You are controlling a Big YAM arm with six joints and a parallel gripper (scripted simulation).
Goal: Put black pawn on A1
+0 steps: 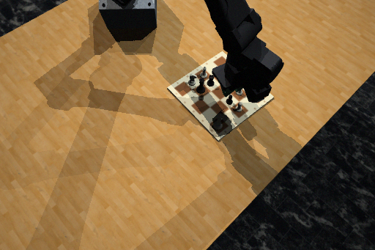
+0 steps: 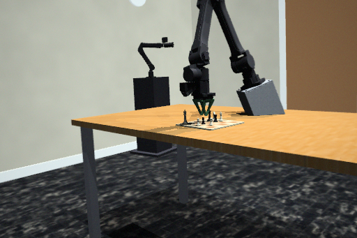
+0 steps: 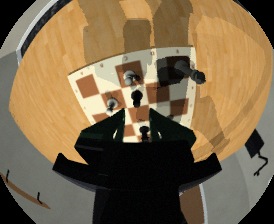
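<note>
Now: the black pawn 3 cm below my hand. Round my hand: chessboard 5 cm below, 3 cm behind, 1 cm to the left; then tall black piece 8 cm behind, 2 cm to the right, 2 cm below.
</note>
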